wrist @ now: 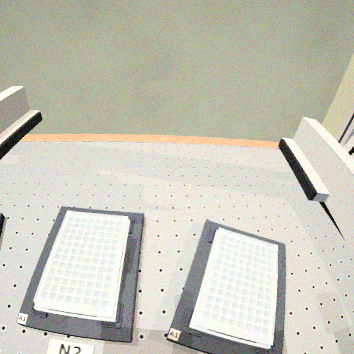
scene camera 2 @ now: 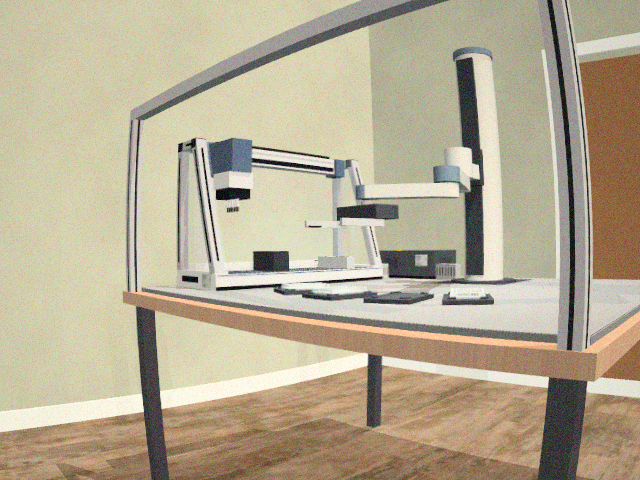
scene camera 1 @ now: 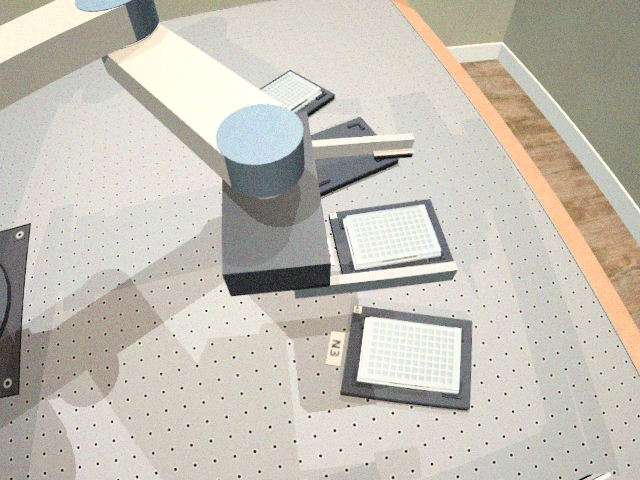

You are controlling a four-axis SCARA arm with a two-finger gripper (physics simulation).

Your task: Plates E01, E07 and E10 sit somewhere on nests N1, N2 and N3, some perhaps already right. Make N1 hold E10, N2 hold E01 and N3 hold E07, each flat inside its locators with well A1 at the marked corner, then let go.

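Places are measured from the arm's base along level axes (x ahead, y left, z up), in centimetres.
Where they show: gripper, fingertip midpoint: [wrist: 159, 110] [scene camera 2: 322, 222] [scene camera 1: 431, 200].
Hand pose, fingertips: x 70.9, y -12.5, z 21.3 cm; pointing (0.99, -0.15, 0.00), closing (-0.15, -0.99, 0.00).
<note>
Each offset is from my fingertips to the top centre of the thing. "spot": to the spot under its first point.
My gripper [scene camera 1: 433, 205] [scene camera 2: 344, 223] [wrist: 159, 110] is open and empty, raised above the table; in scene camera 1 its fingers span the N2 side and the bare nest. A white plate @[dx +1.0, dy +7.5, dz -17.4 cm] [scene camera 1: 392, 235] [wrist: 85, 265] lies on nest N2 @[dx +1.0, dy +7.5, dz -18.4 cm] [scene camera 1: 443, 242] [wrist: 131, 300]. Another plate @[dx -2.7, dy -10.1, dz -17.4 cm] [scene camera 1: 410, 353] [wrist: 237, 287] lies on nest N3 @[dx -2.7, dy -10.1, dz -18.3 cm] [scene camera 1: 466, 361] [wrist: 192, 280]. A third plate @[dx -7.5, dy +41.9, dz -17.4 cm] [scene camera 1: 294, 90] [scene camera 2: 467, 293] lies on the far nest N1 @[dx -7.5, dy +41.9, dz -18.2 cm] [scene camera 1: 325, 98] [scene camera 2: 467, 300], partly behind the arm in scene camera 1. All look roughly flat. Plate codes and well A1 cannot be read.
A fourth nest @[dx -1.3, dy +25.8, dz -18.3 cm] [scene camera 1: 351, 167] [scene camera 2: 398, 297] holds no plate, between N1 and N2. A gantry machine [scene camera 2: 292, 160] with a black block @[spot: dx -14.4, dy -40.2, dz -11.3 cm] [scene camera 2: 271, 260] stands behind the nests in scene camera 2. A dark box @[spot: dx -74.2, dy -20.4, dz -13.4 cm] [scene camera 2: 418, 262] stands near the arm column [scene camera 2: 491, 170]. A frame post @[spot: dx +33.5, dy +81.7, dz -1.3 cm] [scene camera 2: 563, 206] rises at the table corner.
</note>
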